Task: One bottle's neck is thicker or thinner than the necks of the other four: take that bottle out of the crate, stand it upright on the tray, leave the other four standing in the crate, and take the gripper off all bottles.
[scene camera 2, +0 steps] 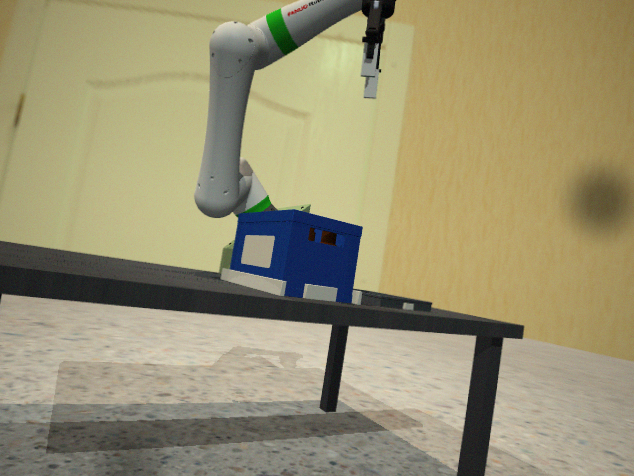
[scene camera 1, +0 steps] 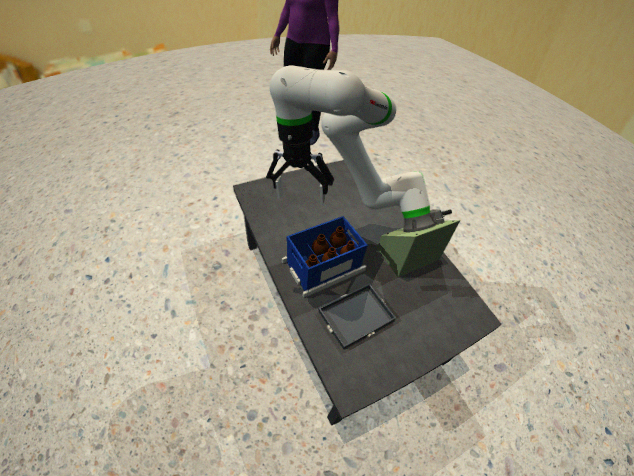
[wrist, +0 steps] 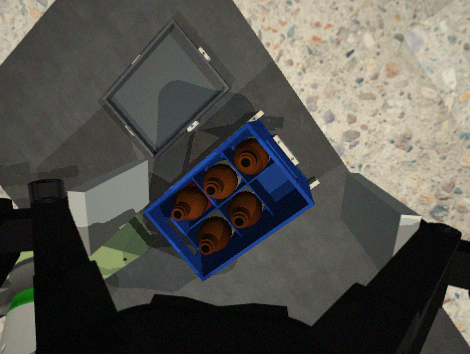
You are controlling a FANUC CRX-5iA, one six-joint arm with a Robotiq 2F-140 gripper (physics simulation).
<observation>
same spot on grey tray: (scene camera 2: 374,298) = (wrist: 223,94)
same spot on blue crate: (wrist: 290,204) = (scene camera 1: 297,244)
</observation>
